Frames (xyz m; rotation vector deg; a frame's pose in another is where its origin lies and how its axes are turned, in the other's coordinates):
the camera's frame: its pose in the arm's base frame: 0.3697 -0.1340 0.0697 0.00 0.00 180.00
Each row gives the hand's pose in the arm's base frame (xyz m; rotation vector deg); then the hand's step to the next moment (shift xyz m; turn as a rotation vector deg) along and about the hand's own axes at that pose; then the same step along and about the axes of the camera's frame.
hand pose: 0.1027 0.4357 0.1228 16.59 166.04 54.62
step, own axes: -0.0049 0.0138 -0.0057 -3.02 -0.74 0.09
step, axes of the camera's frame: -0.0062 -0.0066 0.0129 -2.85 1.14 -0.47
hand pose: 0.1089 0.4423 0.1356 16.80 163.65 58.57
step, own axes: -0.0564 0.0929 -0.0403 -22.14 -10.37 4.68
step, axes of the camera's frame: -0.0628 -0.0335 0.0915 -20.81 9.64 -9.69
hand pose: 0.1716 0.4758 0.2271 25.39 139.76 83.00
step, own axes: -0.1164 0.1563 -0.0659 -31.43 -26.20 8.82
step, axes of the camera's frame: -0.1009 0.0275 0.1771 -28.95 17.14 -24.90
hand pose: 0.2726 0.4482 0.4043 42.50 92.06 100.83
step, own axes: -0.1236 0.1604 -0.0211 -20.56 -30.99 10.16
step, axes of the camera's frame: -0.0501 0.1170 0.1589 -23.41 7.68 -29.66
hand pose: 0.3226 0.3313 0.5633 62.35 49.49 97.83
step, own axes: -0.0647 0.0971 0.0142 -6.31 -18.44 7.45
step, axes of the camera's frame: 0.0047 0.0928 0.0720 -14.04 -1.09 -15.40
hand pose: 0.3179 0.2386 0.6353 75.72 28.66 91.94
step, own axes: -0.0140 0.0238 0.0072 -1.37 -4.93 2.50
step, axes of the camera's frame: 0.0039 0.0246 0.0140 -4.23 -0.43 -3.79
